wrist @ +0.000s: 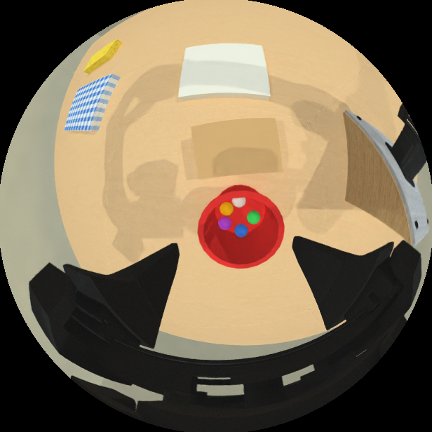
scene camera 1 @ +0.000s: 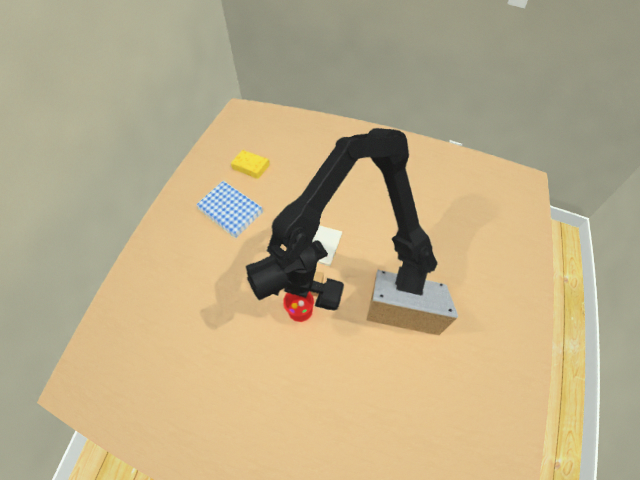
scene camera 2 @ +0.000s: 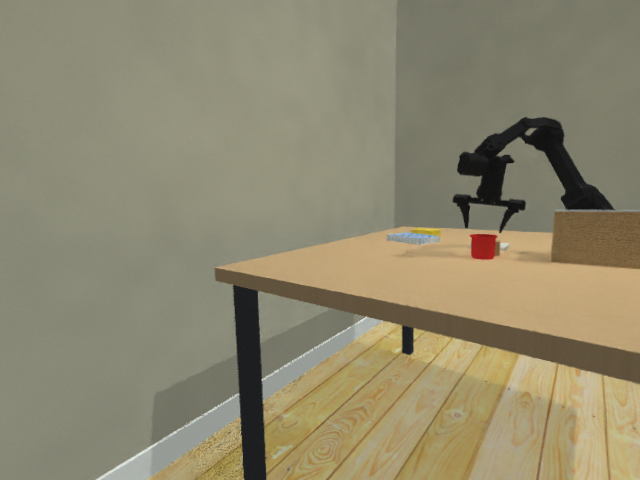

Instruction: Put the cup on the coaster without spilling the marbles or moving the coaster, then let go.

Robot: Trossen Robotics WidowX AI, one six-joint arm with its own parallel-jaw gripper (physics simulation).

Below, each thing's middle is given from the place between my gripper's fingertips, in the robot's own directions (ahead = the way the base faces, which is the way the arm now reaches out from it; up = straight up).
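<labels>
There is a white square coaster (wrist: 217, 69), and from my hand it sits 20 cm to the right, 1 cm ahead and 8 cm below. The brown block (wrist: 237, 146) is 7 cm to the right of my hand and 6 cm below it. As for the red cup (wrist: 262, 240), it is 5 cm below my hand.
</labels>
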